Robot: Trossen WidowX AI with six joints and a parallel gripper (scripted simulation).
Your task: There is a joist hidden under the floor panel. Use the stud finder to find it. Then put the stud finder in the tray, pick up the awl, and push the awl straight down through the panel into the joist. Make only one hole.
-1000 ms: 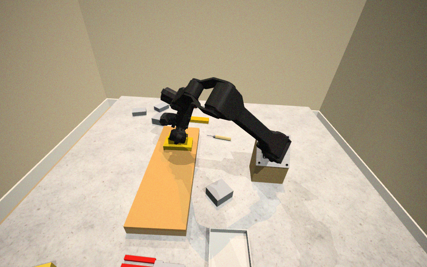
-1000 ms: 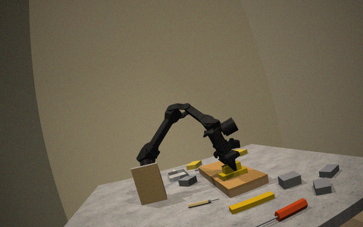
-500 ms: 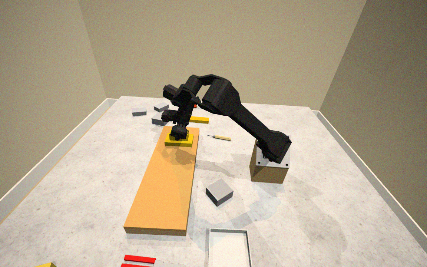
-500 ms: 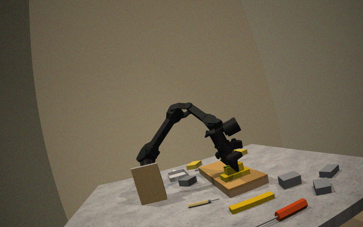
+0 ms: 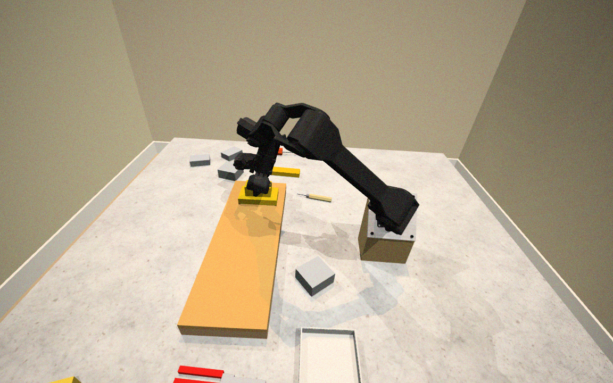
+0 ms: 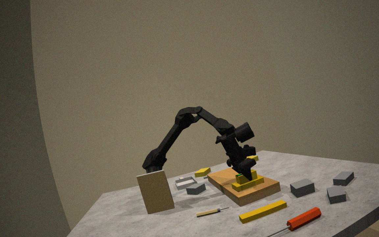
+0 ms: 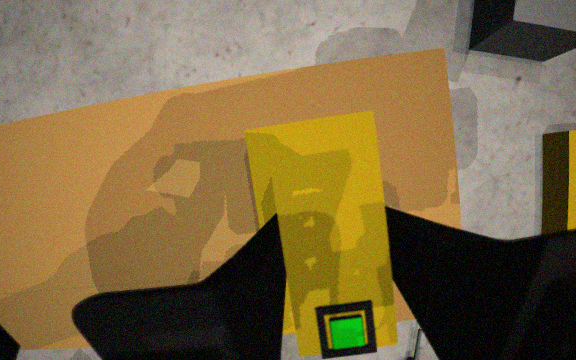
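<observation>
Right now the square light is 4 cm behind my gripper tip and 3 cm above it. Round my gripper tip: white tray 21 cm behind, 50 cm to the left, 5 cm below; wooden-handled awl 18 cm behind, 7 cm to the right, 6 cm below; stud finder 2 cm behind, 2 cm above.
</observation>
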